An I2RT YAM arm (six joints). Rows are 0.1 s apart.
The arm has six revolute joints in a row. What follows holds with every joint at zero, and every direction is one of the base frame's. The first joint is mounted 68 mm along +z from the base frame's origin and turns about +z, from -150 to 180 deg. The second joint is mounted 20 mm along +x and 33.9 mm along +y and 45.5 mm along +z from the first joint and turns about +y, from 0 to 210 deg. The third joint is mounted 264 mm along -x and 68.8 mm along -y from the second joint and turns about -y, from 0 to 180 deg. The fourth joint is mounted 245 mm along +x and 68.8 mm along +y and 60 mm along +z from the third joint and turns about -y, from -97 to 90 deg. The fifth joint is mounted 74 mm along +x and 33.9 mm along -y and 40.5 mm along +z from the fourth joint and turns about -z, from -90 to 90 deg. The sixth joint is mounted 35.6 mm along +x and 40.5 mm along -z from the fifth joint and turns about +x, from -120 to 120 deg. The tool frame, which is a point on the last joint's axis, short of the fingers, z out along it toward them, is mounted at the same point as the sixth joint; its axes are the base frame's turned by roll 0, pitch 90 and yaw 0 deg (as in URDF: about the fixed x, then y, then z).
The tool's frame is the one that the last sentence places.
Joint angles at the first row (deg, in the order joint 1, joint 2, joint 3, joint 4, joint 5, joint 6):
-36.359, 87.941, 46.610, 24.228, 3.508, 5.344
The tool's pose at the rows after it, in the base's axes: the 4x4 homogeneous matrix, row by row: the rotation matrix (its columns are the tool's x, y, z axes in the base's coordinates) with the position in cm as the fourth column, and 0 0 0 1 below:
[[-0.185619 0.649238 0.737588 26.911], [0.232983 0.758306 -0.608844 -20.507], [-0.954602 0.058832 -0.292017 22.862], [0 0 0 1]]
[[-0.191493 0.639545 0.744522 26.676], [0.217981 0.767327 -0.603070 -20.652], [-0.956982 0.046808 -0.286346 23.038], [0 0 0 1]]
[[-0.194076 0.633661 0.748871 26.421], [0.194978 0.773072 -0.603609 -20.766], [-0.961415 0.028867 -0.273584 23.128], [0 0 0 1]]
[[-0.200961 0.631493 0.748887 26.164], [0.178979 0.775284 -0.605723 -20.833], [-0.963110 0.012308 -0.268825 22.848], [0 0 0 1]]
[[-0.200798 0.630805 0.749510 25.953], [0.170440 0.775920 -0.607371 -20.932], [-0.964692 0.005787 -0.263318 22.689], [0 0 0 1]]
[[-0.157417 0.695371 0.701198 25.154], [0.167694 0.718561 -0.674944 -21.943], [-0.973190 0.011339 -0.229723 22.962], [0 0 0 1]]
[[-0.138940 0.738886 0.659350 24.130], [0.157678 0.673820 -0.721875 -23.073], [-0.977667 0.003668 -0.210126 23.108], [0 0 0 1]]
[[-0.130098 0.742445 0.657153 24.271], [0.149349 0.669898 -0.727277 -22.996], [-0.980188 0.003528 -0.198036 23.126], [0 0 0 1]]
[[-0.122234 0.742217 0.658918 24.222], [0.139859 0.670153 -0.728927 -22.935], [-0.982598 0.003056 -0.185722 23.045], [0 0 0 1]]
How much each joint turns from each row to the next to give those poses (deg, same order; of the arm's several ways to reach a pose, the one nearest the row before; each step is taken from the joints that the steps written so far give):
-0.700, -0.131, -0.110, 0.088, -1.137, -1.093
-0.545, -0.394, -0.087, 0.043, -1.026, -1.049
-0.482, -0.327, -0.436, 0.875, -0.592, -1.268
-0.392, 0.001, -0.853, 1.137, -0.282, -1.070
-0.394, -0.001, -0.568, 0.895, -0.329, -0.481
-1.903, 0.001, -0.240, 2.208, 2.906, 1.005
-2.492, -0.002, -0.175, 1.310, 1.180, -0.263
0.329, 0.197, -0.110, 1.007, 0.636, 0.066
0.022, 0.045, -0.525, 1.290, 0.021, -0.087

